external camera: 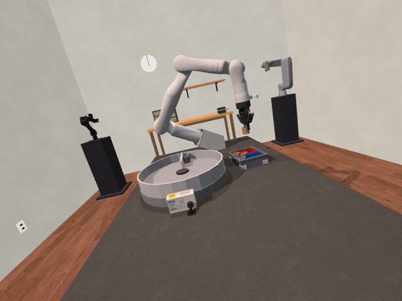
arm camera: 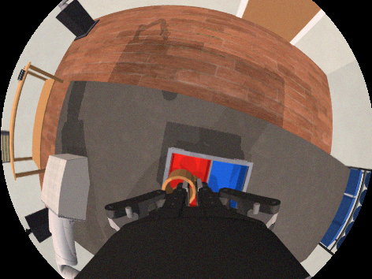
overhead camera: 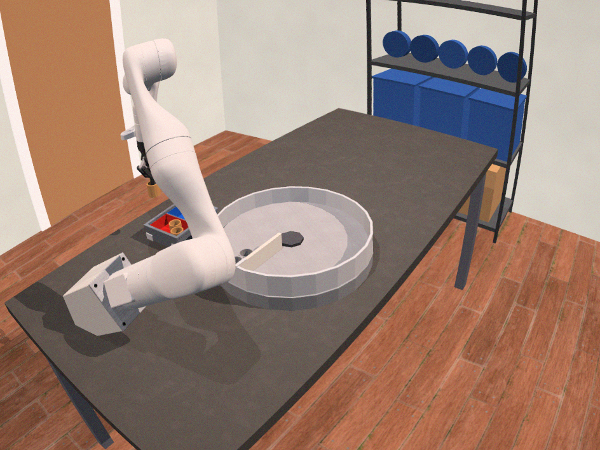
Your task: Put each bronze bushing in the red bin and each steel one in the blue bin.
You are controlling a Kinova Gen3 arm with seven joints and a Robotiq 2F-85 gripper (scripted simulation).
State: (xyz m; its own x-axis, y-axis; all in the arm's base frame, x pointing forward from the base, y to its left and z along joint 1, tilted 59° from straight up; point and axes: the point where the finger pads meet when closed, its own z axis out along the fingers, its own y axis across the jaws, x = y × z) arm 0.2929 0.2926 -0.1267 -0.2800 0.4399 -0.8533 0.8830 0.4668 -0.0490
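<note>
Now: the grey tray 160 mm below my hand, 40 mm to the right of it and 40 mm ahead of it. The rest, counted from my hand: turntable: 390 mm to the right, 130 mm below, 120 mm ahead.
</note>
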